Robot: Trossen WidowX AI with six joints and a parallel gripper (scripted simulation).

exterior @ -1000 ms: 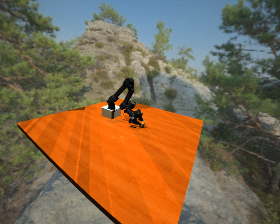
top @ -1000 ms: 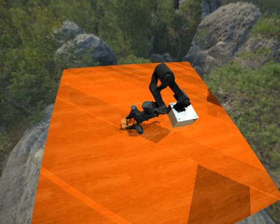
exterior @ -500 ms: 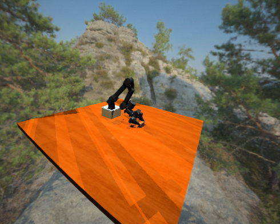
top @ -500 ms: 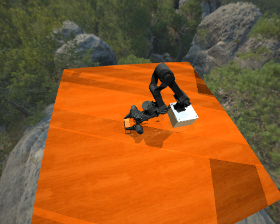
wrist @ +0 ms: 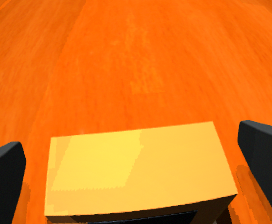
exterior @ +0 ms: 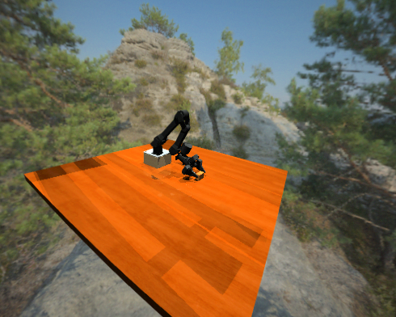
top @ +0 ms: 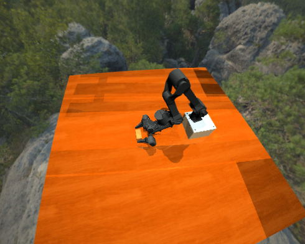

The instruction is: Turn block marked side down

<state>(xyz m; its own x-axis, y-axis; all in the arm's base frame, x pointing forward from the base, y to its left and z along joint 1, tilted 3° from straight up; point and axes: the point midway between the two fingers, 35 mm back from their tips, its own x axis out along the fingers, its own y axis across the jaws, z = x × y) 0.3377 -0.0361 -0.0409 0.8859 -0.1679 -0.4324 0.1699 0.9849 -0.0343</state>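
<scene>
The block lies 2 cm behind my gripper tip and 1 cm below it.
</scene>
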